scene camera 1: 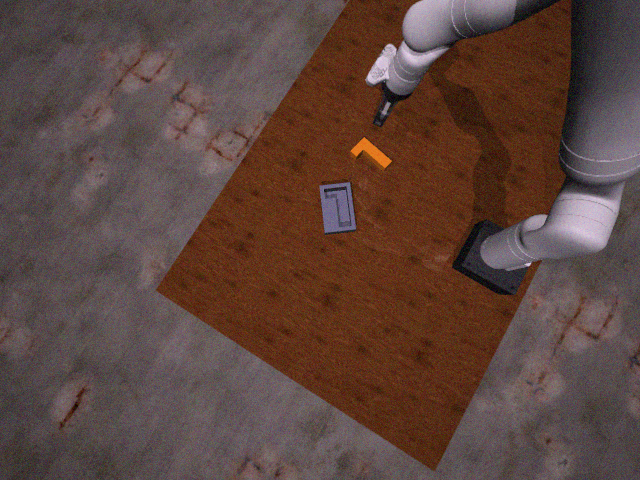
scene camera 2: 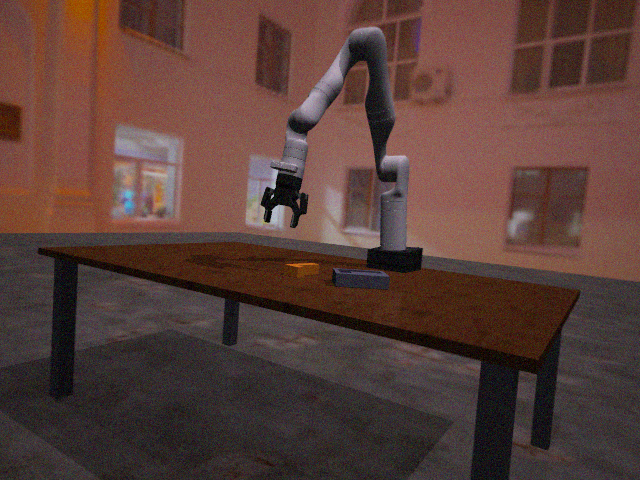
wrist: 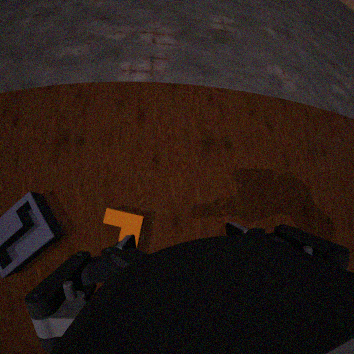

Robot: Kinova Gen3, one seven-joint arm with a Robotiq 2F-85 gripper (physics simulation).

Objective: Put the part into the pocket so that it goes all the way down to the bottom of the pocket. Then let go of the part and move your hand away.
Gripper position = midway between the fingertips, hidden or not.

My gripper (scene camera 2: 279,225) is open and holds nothing. Also in view: an orange L-shaped part (wrist: 130,223). Further things: a grey-blue pocket block (scene camera 1: 336,199).
My gripper also shows in the wrist view (wrist: 181,239). The grey-blue pocket block also shows in scene camera 2 (scene camera 2: 352,278) and in the wrist view (wrist: 36,228).
